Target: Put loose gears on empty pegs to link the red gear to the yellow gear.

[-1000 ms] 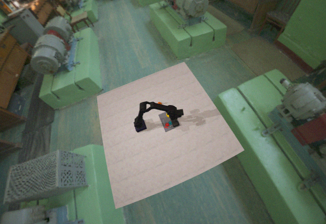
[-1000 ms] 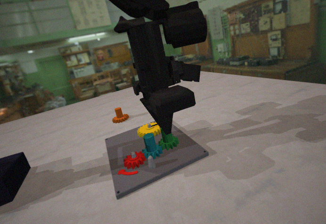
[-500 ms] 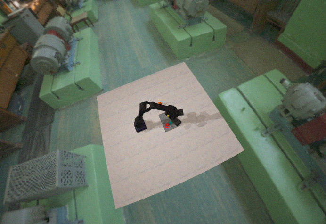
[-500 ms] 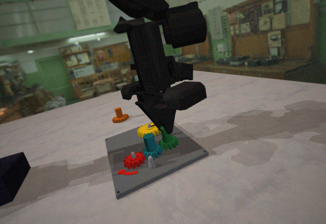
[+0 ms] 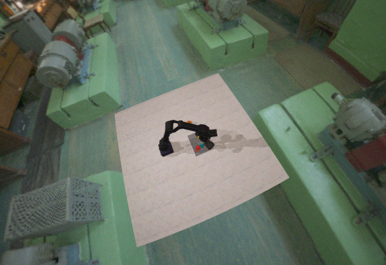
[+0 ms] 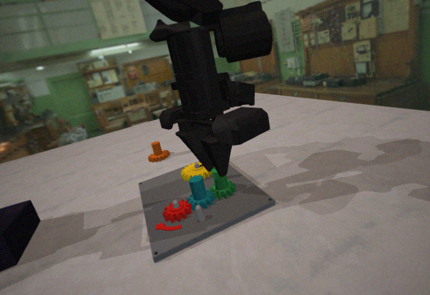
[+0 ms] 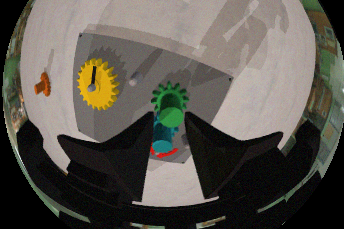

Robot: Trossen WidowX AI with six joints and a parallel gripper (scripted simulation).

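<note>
The green gear is 20 mm below my gripper tip. Also, from my gripper tip: yellow gear: 90 mm to the left, 30 mm below; red gear: 70 mm behind, 30 mm below; teal gear: 40 mm behind, 20 mm below.
</note>
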